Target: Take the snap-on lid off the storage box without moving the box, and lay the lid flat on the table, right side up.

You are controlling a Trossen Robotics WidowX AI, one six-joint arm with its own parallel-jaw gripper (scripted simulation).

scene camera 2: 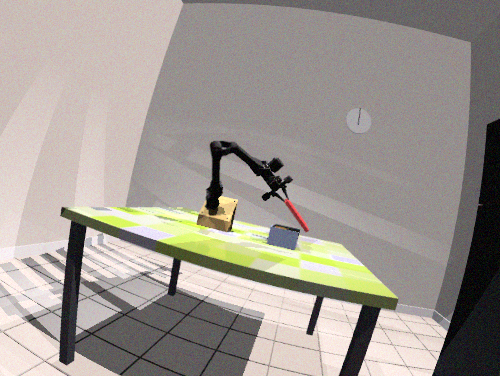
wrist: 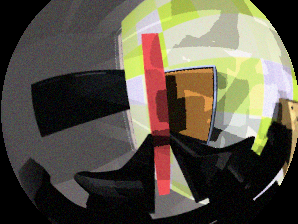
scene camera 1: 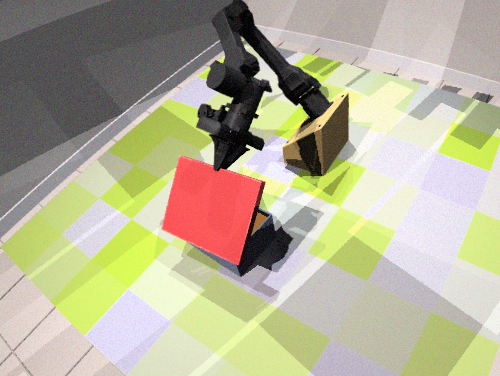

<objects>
gripper: holds a lid (scene camera 1: 216, 210)
</objects>
